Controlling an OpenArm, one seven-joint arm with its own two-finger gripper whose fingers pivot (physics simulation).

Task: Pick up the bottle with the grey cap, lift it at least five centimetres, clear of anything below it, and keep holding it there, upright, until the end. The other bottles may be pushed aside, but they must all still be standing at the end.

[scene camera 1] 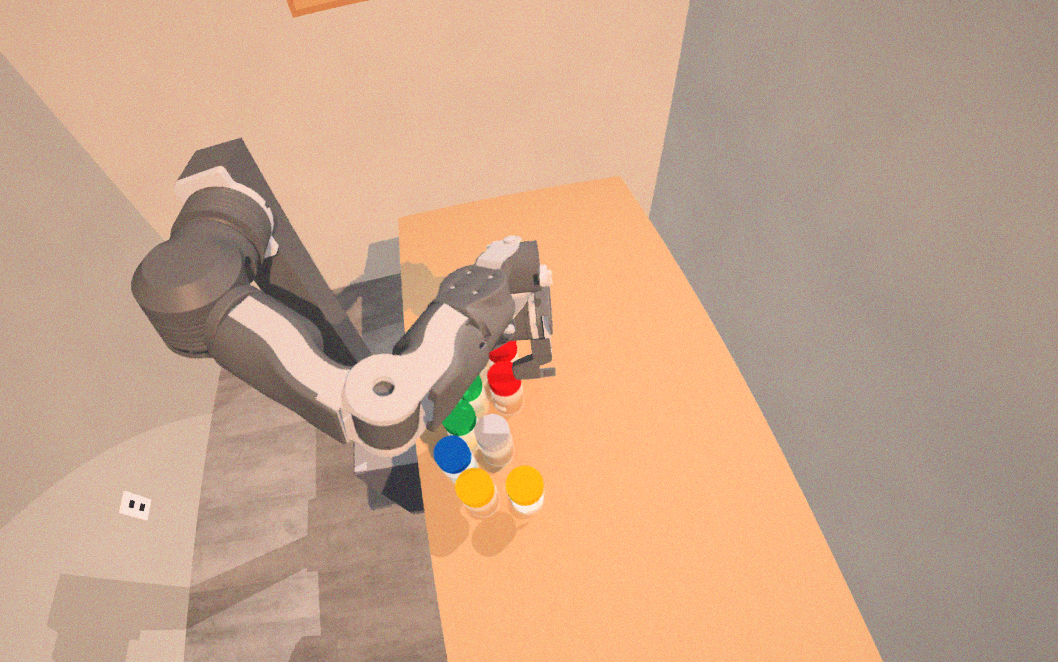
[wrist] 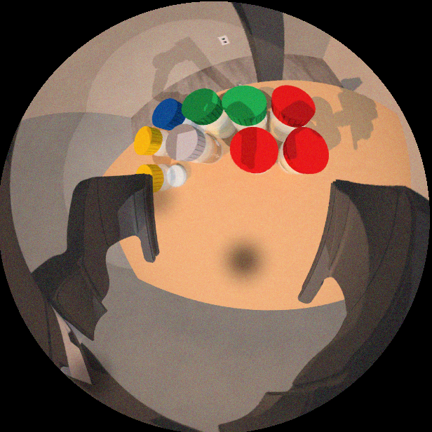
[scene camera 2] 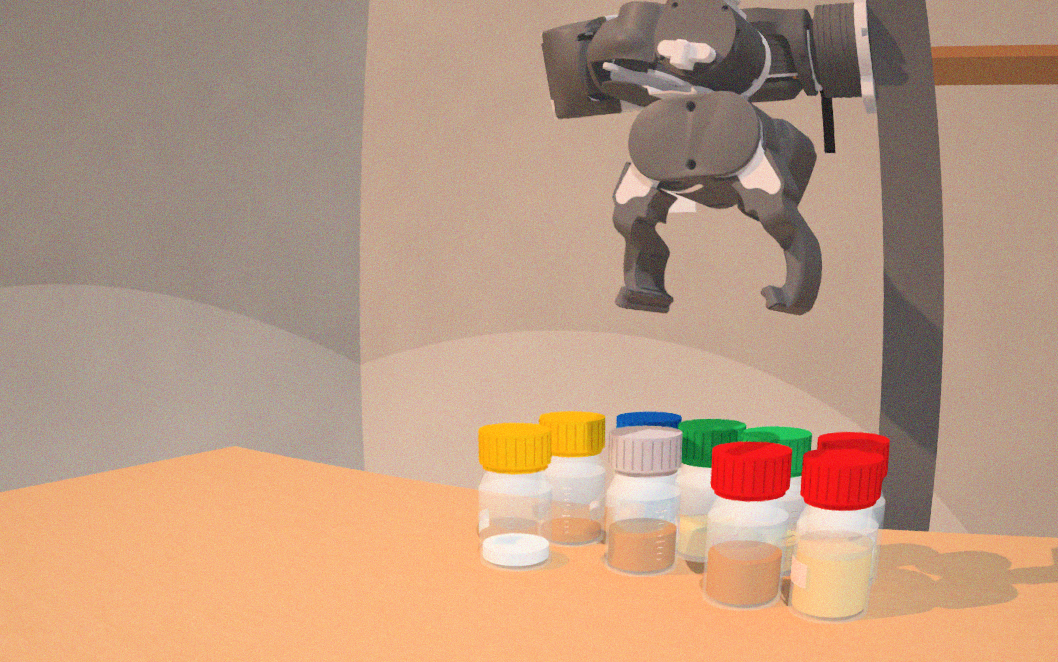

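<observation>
The bottle with the grey cap (scene camera 1: 493, 434) (scene camera 2: 643, 499) (wrist: 186, 143) stands upright on the table among the other bottles. My gripper (scene camera 2: 713, 300) (wrist: 224, 229) is open and empty, well above the caps. In scene camera 2 it hangs above and to the right of the grey cap. In the wrist view the grey-capped bottle lies up and to the left of the space between the fingers. In scene camera 1 the arm partly hides the gripper and some bottles. All the bottles that show stand upright.
Around the grey-capped bottle stand two yellow-capped bottles (scene camera 1: 525, 485) (scene camera 1: 475, 487), a blue-capped one (scene camera 1: 452, 454) (wrist: 169, 114) and two green-capped ones (wrist: 202, 106) (wrist: 244, 106). Three red-capped bottles (scene camera 2: 750, 470) (scene camera 2: 842, 478) (wrist: 293, 106) stand to its right in scene camera 2. The table (scene camera 1: 663, 468) extends beyond them.
</observation>
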